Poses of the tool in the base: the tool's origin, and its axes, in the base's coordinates. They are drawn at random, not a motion.
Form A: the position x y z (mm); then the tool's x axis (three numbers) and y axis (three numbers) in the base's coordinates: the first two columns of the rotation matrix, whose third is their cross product.
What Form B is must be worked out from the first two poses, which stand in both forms.
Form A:
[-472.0 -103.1 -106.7 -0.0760 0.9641 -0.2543 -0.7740 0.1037 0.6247]
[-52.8 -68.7 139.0 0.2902 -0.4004 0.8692 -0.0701 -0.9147 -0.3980]
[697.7 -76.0 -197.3 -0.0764 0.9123 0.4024 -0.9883 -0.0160 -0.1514]
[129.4 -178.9 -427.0 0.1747 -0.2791 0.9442 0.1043 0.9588 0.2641]
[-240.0 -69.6 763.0 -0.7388 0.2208 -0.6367 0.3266 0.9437 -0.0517]
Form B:
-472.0 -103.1 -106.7; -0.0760 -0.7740 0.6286; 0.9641 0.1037 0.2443; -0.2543 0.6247 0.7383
-52.8 -68.7 139.0; 0.2902 -0.0701 0.9544; -0.4004 -0.9147 0.0546; 0.8692 -0.3980 -0.2935
697.7 -76.0 -197.3; -0.0764 -0.9883 -0.1317; 0.9123 -0.0160 -0.4093; 0.4024 -0.1514 0.9028
129.4 -178.9 -427.0; 0.1747 0.1043 -0.9790; -0.2791 0.9588 0.0523; 0.9442 0.2641 0.1966
-240.0 -69.6 763.0; -0.7388 0.3266 0.5894; 0.2208 0.9437 -0.2461; -0.6367 -0.0517 -0.7693

